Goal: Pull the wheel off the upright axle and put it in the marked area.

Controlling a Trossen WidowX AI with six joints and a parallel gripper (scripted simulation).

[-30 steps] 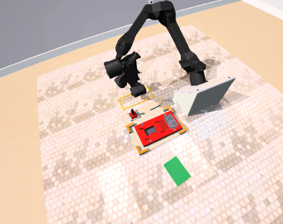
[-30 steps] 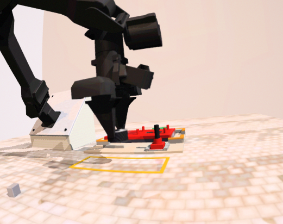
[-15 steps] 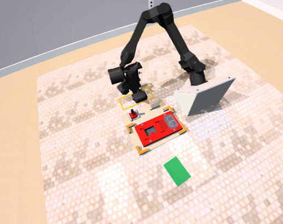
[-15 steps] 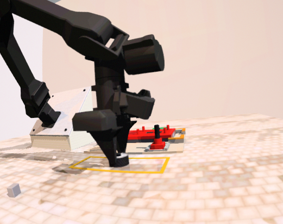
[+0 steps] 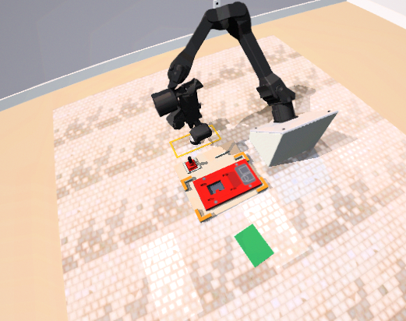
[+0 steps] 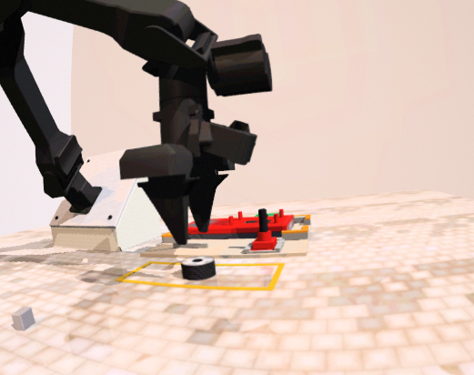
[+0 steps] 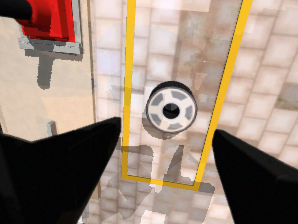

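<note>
Right now the wheel is 40 mm below my gripper tip. From my gripper tip the other things lie so: green patch (420 mm to the left, 40 mm below, 40 mm behind); small grey cube (190 mm to the right, 70 mm behind, 40 mm below); axle (100 mm to the left, 50 mm ahead, 10 mm below).
</note>
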